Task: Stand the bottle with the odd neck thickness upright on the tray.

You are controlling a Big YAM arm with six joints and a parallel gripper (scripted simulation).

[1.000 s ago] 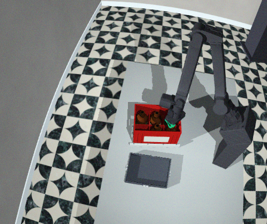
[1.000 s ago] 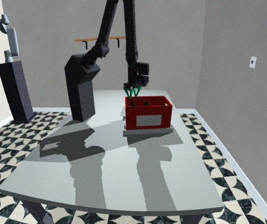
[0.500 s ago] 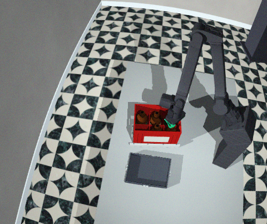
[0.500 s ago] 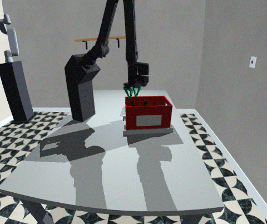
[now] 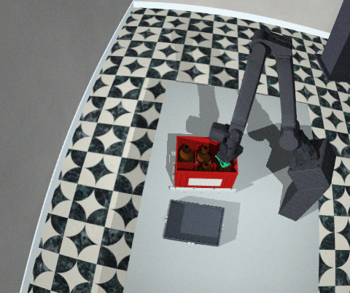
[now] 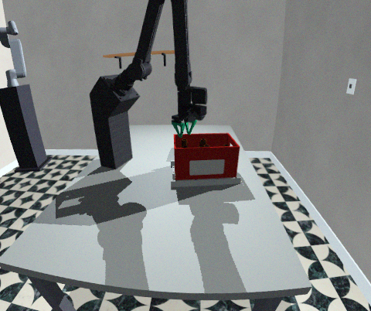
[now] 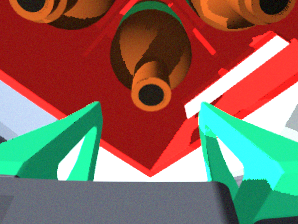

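My hand is 80 mm short of the crate, 50 mm to the left of it and 110 mm above it. From my hand the other things lie so: dark grey tray (140 mm ahead, 220 mm to the left, 180 mm below); then glass bottle (80 mm ahead, 90 mm to the right, 100 mm below).
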